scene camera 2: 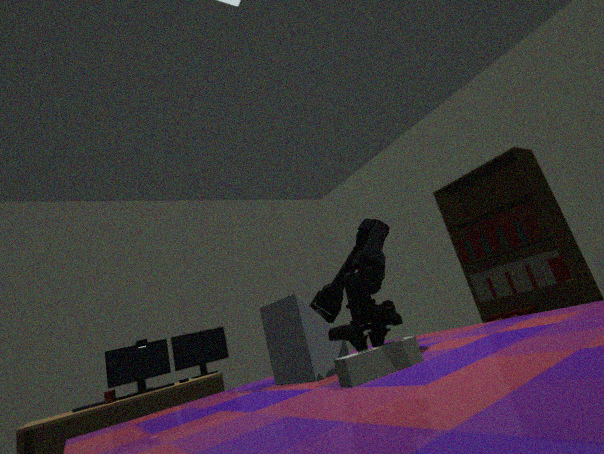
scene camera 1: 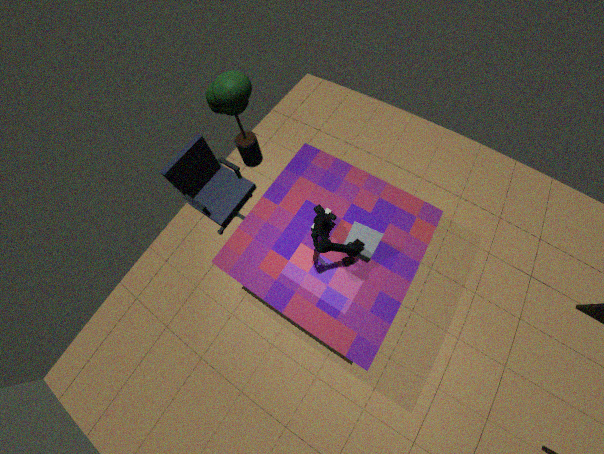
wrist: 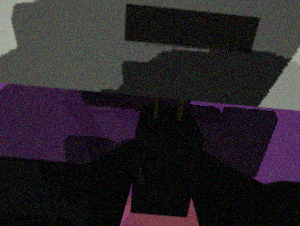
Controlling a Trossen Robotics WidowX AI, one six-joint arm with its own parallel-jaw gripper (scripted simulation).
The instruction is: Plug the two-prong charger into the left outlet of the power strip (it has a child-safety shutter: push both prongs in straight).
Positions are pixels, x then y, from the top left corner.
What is the gripper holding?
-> A dark two-prong charger.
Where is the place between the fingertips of the gripper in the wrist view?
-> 161, 148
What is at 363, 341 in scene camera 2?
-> The gripper.
